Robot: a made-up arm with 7 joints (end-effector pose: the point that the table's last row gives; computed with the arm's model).
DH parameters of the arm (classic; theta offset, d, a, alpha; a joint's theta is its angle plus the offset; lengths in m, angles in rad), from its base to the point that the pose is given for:
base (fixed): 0 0 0 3.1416
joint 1: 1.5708 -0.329 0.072 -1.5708
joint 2: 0 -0.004 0.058 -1.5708
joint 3: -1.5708 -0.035 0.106 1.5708
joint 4: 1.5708 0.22 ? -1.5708
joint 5: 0 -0.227 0.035 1.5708
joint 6: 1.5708 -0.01 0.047 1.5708
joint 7: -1.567 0 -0.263 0
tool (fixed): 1.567 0.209 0 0
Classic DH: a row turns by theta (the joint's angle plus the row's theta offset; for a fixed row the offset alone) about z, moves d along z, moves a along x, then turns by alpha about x.
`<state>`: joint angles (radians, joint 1 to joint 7).
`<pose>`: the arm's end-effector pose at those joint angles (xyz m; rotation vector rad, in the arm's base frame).
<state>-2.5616 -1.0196 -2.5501 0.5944 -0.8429 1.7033 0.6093</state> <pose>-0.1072 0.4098 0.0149 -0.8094 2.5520 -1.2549</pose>
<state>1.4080 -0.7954 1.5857 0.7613 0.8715 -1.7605 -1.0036</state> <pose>-0.6668 -0.0080 0.5744 1.5750 -1.1184 -1.3179</pose>
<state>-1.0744 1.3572 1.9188 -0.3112 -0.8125 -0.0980 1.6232</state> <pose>0.0523 -0.1648 1.1196 0.7884 -0.4822 -1.2273</pose>
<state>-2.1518 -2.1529 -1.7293 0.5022 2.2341 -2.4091 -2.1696</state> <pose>0.2398 0.5992 0.6290 0.4108 2.2682 1.9240</pose>
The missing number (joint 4, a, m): 0.137
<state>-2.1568 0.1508 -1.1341 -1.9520 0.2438 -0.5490 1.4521</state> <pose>-0.0710 0.1225 -0.2936 0.3975 2.9438 -0.8466</pose>
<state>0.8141 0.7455 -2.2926 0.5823 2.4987 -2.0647 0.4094</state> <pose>0.3659 0.0287 0.6563 0.2955 1.0871 0.6141</pose>
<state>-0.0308 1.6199 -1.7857 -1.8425 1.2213 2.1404 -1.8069</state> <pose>0.5111 -0.2782 0.4999 -1.1805 -1.7500 -2.1413</pose>
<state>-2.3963 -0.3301 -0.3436 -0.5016 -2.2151 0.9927 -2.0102</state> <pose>0.0266 -0.0681 0.6471 0.1697 -1.5489 -1.2754</pose>
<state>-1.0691 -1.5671 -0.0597 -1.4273 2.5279 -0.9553 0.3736</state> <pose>-0.4790 -0.1261 0.2521 -2.0843 0.2568 1.0687</pose>
